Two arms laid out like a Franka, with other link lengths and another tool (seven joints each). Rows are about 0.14 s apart.
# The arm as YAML. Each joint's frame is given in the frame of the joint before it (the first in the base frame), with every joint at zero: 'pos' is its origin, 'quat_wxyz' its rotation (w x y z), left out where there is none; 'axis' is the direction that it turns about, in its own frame. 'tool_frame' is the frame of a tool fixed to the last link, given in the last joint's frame.
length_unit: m
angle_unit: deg
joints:
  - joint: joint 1
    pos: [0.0, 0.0, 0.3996]
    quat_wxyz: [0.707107, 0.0, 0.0, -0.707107]
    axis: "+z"
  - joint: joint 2
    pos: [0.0, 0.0, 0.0]
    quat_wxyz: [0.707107, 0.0, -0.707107, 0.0]
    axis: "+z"
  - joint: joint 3
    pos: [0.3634, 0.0, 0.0]
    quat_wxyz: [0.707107, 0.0, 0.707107, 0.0]
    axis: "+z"
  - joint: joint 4
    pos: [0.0, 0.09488, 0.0]
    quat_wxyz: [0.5, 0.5, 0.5, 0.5]
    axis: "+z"
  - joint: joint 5
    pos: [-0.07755, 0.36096, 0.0]
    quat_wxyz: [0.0, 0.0, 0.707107, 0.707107]
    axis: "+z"
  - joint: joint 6
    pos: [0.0, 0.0, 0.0]
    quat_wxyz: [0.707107, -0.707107, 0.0, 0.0]
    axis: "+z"
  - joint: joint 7
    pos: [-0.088, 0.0, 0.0]
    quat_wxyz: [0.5, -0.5, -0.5, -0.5]
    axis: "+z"
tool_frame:
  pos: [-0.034, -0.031, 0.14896]
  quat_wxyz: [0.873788, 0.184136, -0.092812, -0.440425]
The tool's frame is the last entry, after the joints.
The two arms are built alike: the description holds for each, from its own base.
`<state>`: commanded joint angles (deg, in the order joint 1, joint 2, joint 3, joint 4, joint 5, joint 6, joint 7); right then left.
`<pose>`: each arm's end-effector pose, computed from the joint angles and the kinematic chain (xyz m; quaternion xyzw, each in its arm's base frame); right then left.
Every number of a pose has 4 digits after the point. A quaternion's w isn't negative.
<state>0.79 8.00 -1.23 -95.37 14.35 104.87 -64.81 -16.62 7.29 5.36 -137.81 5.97 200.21 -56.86</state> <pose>0.5918 0.0686 0.6051 -0.9263 -0.2137 0.0018 0.3103 0.5742 -0.0836 0.4768 -0.8913 -0.1076 -0.4348 0.0708</pose>
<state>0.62 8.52 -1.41 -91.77 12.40 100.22 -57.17 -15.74 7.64 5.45 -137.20 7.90 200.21 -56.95</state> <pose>0.5959 0.0648 0.6199 -0.9404 -0.1534 0.0130 0.3032 0.5788 -0.0790 0.4785 -0.8895 -0.0996 -0.4395 0.0761</pose>
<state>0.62 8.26 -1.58 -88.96 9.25 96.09 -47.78 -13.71 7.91 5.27 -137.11 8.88 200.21 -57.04</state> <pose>0.5968 0.0587 0.6355 -0.9561 -0.0785 0.0180 0.2819 0.5819 -0.0626 0.4766 -0.8885 -0.1061 -0.4383 0.0844</pose>
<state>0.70 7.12 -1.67 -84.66 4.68 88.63 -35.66 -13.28 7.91 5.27 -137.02 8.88 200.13 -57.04</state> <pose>0.5884 0.0490 0.6649 -0.9692 0.0212 0.0235 0.2442 0.5827 -0.0583 0.4770 -0.8881 -0.1095 -0.4381 0.0861</pose>
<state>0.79 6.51 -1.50 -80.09 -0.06 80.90 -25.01 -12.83 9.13 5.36 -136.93 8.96 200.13 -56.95</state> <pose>0.5781 0.0375 0.6902 -0.9731 0.1141 0.0263 0.1983 0.5852 -0.0534 0.4654 -0.8915 -0.1104 -0.4298 0.0918</pose>
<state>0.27 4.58 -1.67 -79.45 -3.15 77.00 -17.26 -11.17 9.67 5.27 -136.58 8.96 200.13 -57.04</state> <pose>0.5638 0.0193 0.7059 -0.9674 0.1909 0.0172 0.1656 0.5887 -0.0376 0.4625 -0.8905 -0.1229 -0.4269 0.0979</pose>
